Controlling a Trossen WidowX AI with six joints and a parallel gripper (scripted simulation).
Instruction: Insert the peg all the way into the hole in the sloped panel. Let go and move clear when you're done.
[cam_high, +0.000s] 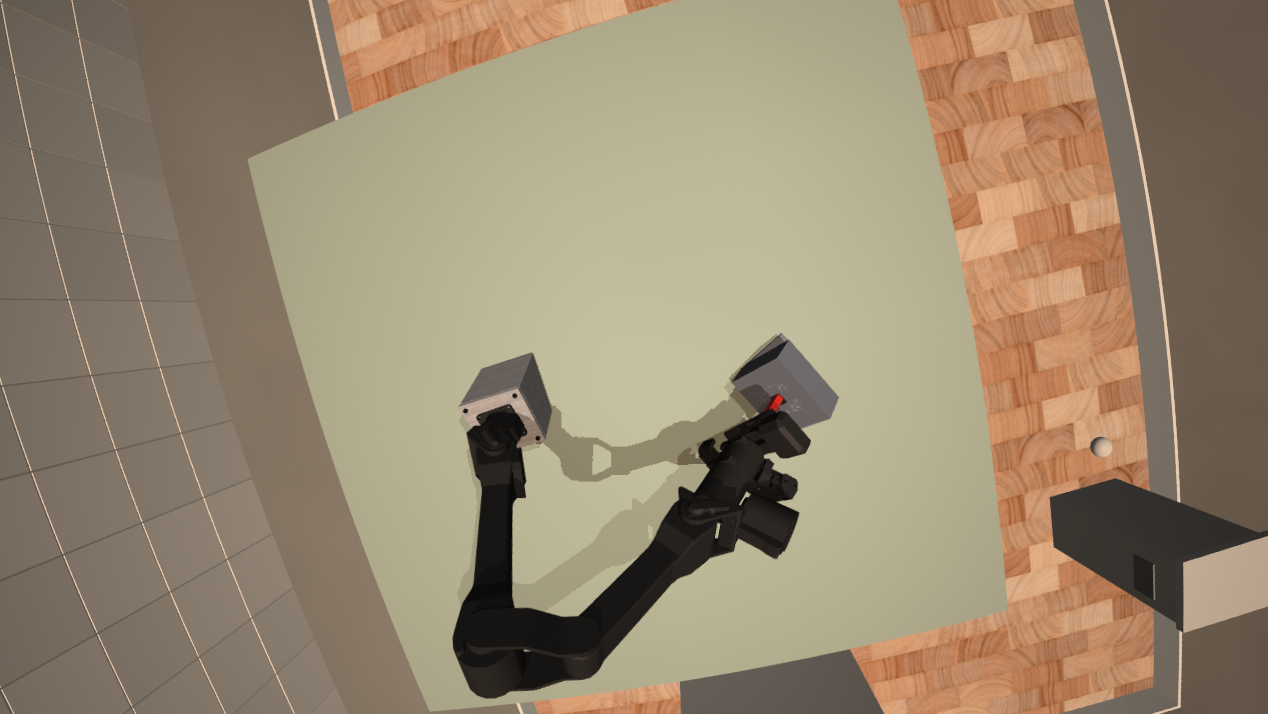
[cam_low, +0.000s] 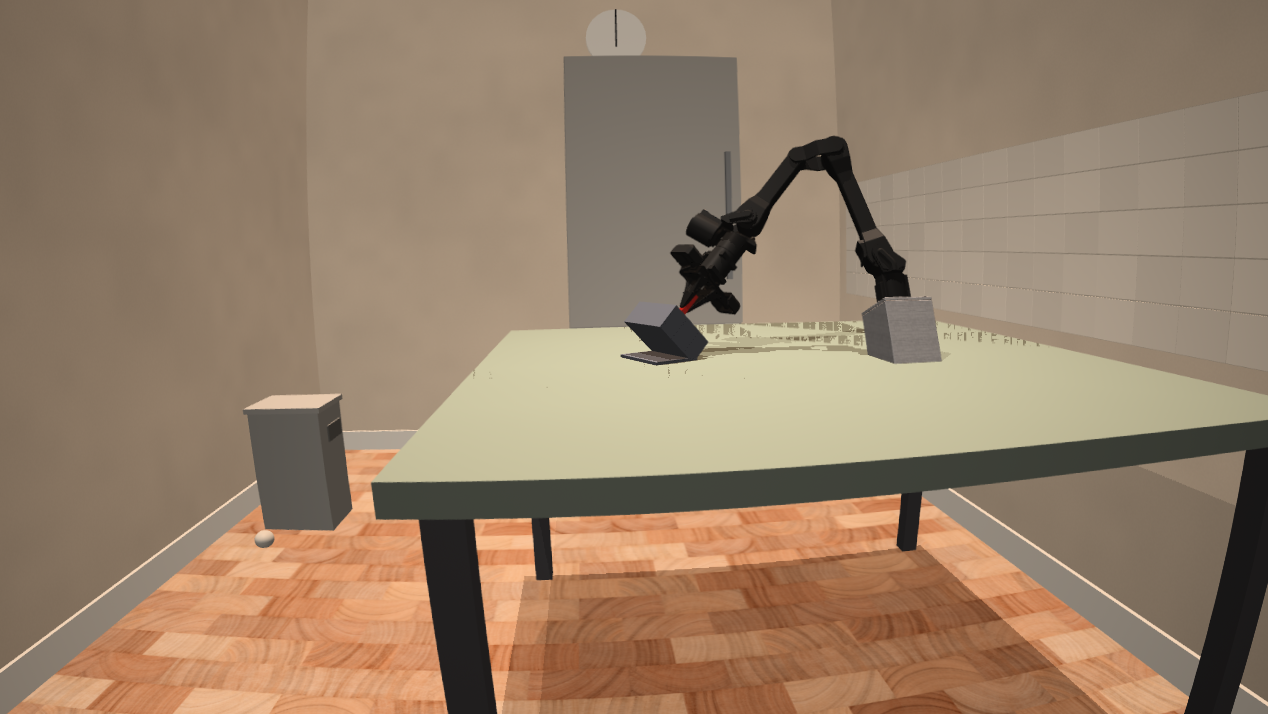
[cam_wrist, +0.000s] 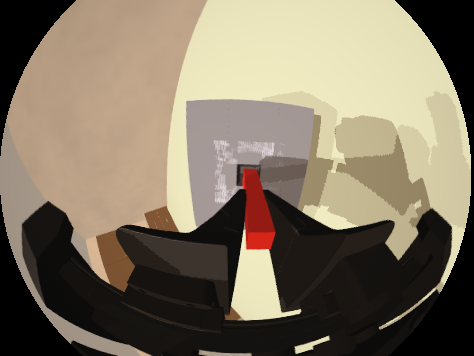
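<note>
Now: the red peg 20 mm below my hand, 20 mm ahead of it and 10 mm to the left of it.
</note>
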